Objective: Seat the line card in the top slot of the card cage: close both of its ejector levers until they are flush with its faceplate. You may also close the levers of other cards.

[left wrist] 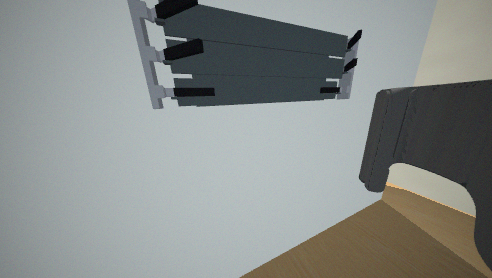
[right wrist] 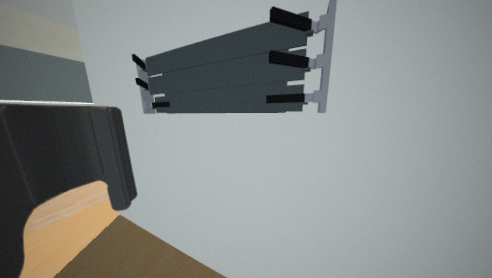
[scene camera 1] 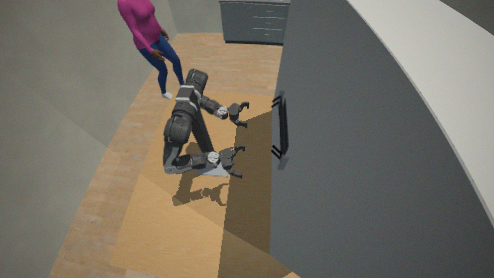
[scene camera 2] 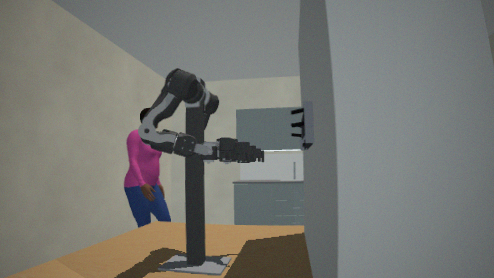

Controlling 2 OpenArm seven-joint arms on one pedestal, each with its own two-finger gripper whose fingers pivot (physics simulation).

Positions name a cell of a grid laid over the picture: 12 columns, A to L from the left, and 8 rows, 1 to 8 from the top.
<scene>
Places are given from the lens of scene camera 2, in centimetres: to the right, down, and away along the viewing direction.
my right gripper (scene camera 2: G5): 2, 4, 91
robot pedestal (scene camera 2: E5): -20, 11, 106
grey wall (scene camera 2: J6): 24, 6, 42
The marked spots on the grey wall and the robot pedestal are 78 cm apart.
</scene>
